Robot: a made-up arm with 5 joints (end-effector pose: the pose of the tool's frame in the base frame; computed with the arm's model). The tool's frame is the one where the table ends. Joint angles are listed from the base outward.
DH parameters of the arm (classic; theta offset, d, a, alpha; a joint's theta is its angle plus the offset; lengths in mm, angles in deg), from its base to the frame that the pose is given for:
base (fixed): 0 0 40.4 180
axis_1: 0 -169.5 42.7 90
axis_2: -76.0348 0 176.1 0
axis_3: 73.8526 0 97.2 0
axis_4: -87.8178 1.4 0 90
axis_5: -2.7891 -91.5 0 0
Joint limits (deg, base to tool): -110..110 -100..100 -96.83..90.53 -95..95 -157.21..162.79
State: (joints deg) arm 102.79 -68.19 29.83 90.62 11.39
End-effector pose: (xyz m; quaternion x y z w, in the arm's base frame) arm 0.0352 -0.0293 0.2633 -0.2672 -0.1823 -0.6931 0.6442
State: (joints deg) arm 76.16 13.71 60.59 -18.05 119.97
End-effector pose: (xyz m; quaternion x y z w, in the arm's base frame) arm 0.0908 -0.1989 0.1569 -0.2883 0.0337 0.3353 0.8963
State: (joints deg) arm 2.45 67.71 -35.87 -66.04 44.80
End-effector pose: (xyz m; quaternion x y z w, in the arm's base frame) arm 0.4172 -0.0147 0.1983 -0.3344 -0.8181 0.1584 0.4403
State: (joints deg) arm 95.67 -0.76 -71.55 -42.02 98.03
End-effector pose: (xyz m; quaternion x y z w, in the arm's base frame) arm 0.0348 -0.0710 0.5180 0.9731 -0.0929 -0.0008 0.2107
